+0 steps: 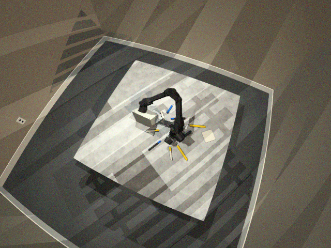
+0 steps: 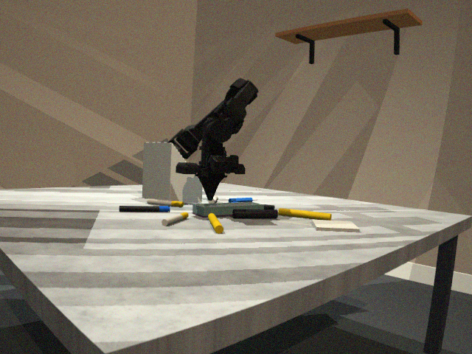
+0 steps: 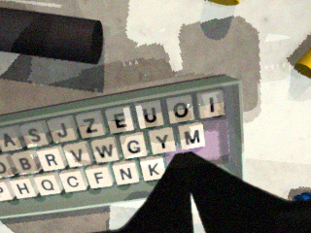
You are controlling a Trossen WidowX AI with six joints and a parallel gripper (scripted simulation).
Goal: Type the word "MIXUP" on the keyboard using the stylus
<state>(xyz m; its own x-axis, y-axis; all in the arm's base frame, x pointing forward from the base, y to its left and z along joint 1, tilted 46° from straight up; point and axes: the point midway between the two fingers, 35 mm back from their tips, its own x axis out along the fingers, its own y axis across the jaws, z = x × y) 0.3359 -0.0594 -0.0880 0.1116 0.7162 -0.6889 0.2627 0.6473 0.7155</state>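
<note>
Now: the blue stylus 30 cm to the left of my gripper tip, 12 cm behind it and 3 cm below it. From my gripper tip the other things lie so: black cylinder: 11 cm ahead, 7 cm to the left, 3 cm below; yellow marker: 19 cm to the left, 18 cm ahead, 3 cm below; notepad: 31 cm ahead, 13 cm to the left, 4 cm below.
</note>
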